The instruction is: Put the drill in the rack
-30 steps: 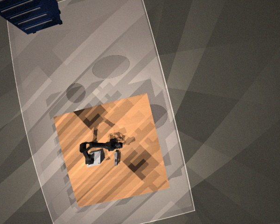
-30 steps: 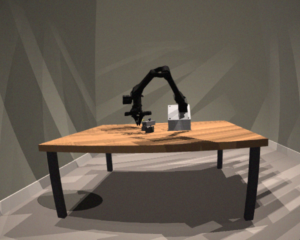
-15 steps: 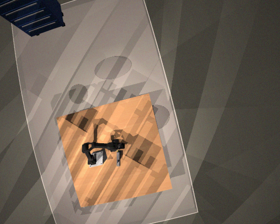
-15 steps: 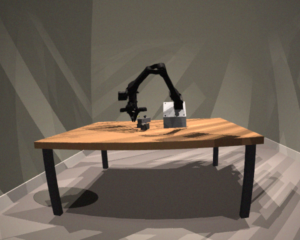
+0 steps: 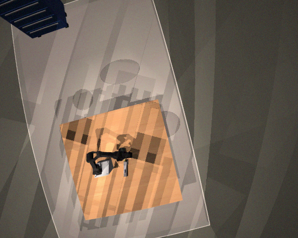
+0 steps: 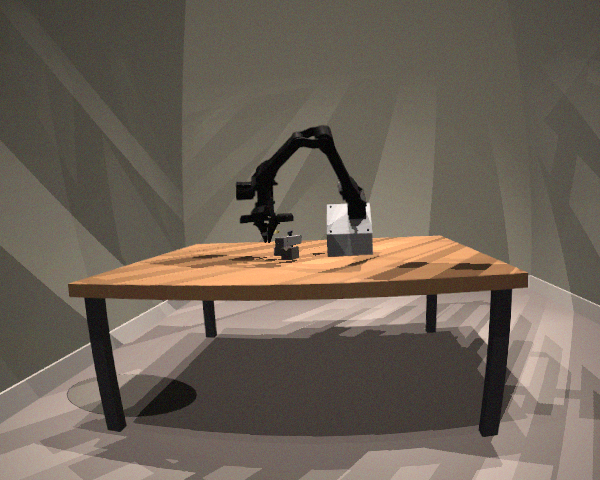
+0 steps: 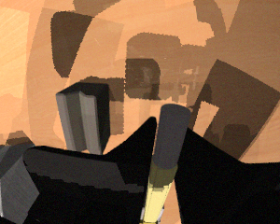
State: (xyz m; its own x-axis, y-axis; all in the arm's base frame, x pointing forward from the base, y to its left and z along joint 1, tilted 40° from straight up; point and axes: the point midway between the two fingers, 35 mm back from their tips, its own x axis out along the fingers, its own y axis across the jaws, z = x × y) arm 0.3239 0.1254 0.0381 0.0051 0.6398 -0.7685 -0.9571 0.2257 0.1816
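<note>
Right now my gripper tip is 8 cm past the small dark block and 4 cm above it. Round my gripper tip: narrow grey fixture (18 cm to the right, 5 cm behind, 2 cm below).
</note>
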